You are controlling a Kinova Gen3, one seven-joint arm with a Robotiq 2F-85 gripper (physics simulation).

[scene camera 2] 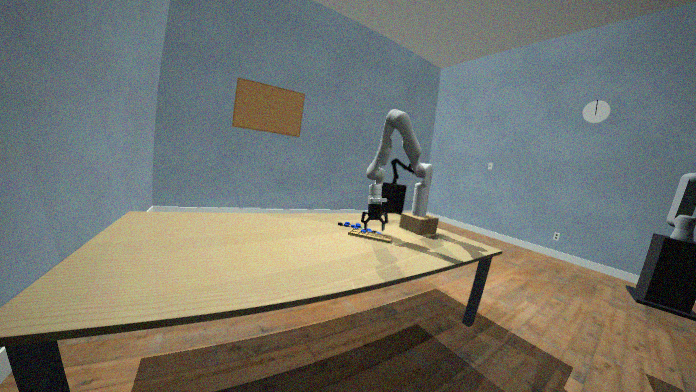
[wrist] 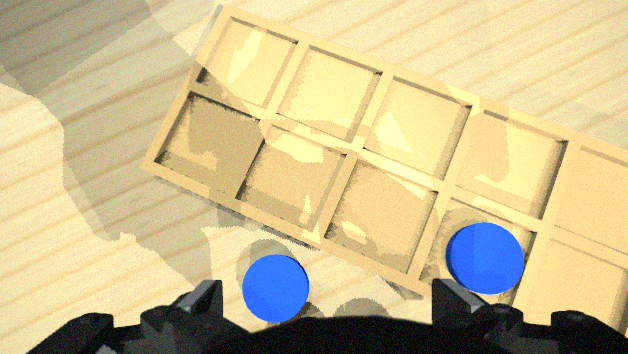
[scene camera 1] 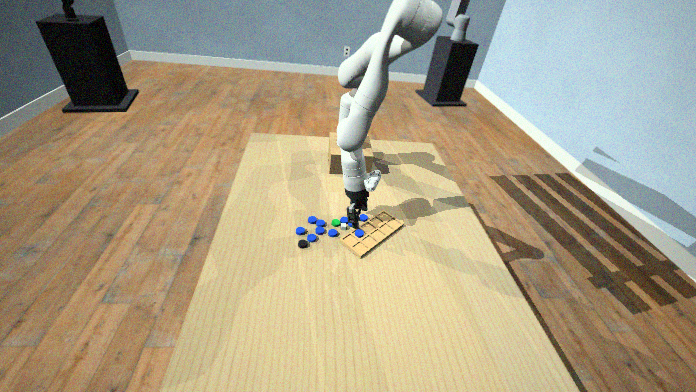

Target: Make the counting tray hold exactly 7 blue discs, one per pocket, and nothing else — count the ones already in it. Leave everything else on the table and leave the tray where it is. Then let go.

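The wooden counting tray has two rows of square pockets. One blue disc sits in a pocket of the row nearer my gripper; the other tray pockets that show hold no disc. My gripper is open and empty, above the tray's edge. Another blue disc lies on the table beside the tray, seen between the fingers in the wrist view, nearer the left finger. Several more blue discs, such as one left of the tray, lie on the table.
A green disc and a small white cube lie among the blue discs left of the gripper. A black disc lies at the near left of the group. The arm's wooden base block stands behind.
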